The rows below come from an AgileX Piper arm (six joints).
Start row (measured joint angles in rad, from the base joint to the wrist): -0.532, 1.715, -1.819, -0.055, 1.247, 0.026
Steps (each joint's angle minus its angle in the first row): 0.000, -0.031, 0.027, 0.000, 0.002, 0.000; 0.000, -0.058, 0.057, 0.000, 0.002, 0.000; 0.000, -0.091, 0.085, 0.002, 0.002, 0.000; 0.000, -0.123, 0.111, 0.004, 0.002, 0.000; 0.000, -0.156, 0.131, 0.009, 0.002, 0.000; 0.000, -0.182, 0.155, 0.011, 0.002, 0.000; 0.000, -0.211, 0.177, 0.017, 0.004, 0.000; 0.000, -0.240, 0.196, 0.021, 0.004, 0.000; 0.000, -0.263, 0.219, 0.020, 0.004, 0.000; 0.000, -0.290, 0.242, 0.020, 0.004, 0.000; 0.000, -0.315, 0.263, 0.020, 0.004, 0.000; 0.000, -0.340, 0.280, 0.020, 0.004, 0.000
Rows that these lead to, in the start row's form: -0.532, 1.684, -1.792, -0.055, 1.249, 0.026; -0.532, 1.657, -1.762, -0.055, 1.249, 0.026; -0.532, 1.624, -1.734, -0.053, 1.249, 0.026; -0.532, 1.592, -1.708, -0.051, 1.249, 0.026; -0.532, 1.559, -1.688, -0.046, 1.249, 0.026; -0.532, 1.533, -1.664, -0.044, 1.249, 0.026; -0.532, 1.504, -1.642, -0.038, 1.251, 0.026; -0.532, 1.475, -1.623, -0.034, 1.251, 0.026; -0.532, 1.452, -1.600, -0.035, 1.251, 0.026; -0.532, 1.425, -1.577, -0.035, 1.251, 0.026; -0.532, 1.400, -1.556, -0.035, 1.251, 0.026; -0.532, 1.375, -1.539, -0.035, 1.251, 0.026
